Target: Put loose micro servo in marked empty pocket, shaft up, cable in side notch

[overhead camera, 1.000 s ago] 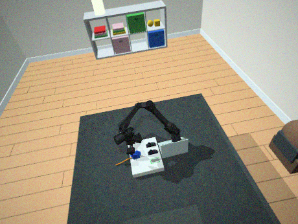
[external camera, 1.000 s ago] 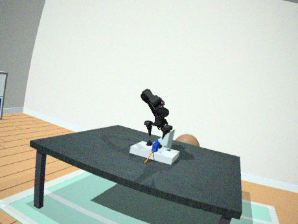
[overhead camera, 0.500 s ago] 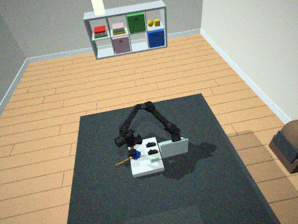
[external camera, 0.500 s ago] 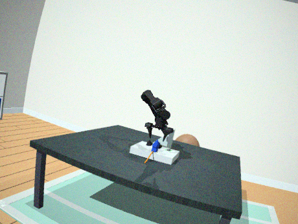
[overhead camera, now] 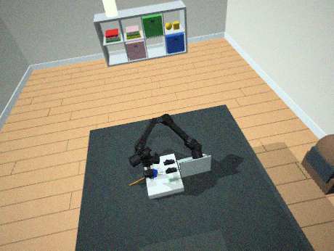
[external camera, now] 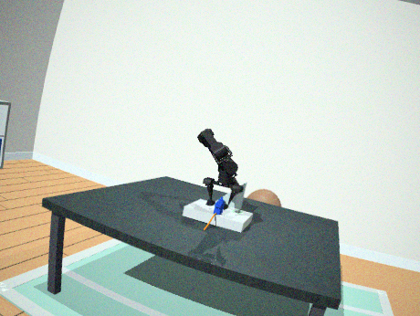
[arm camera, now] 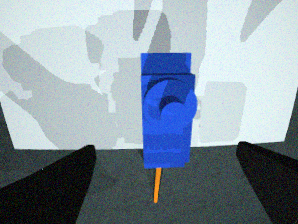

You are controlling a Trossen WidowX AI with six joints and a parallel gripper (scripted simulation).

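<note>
Right now the white deck is 80 mm below my gripper tip and 40 mm behind it.
</note>
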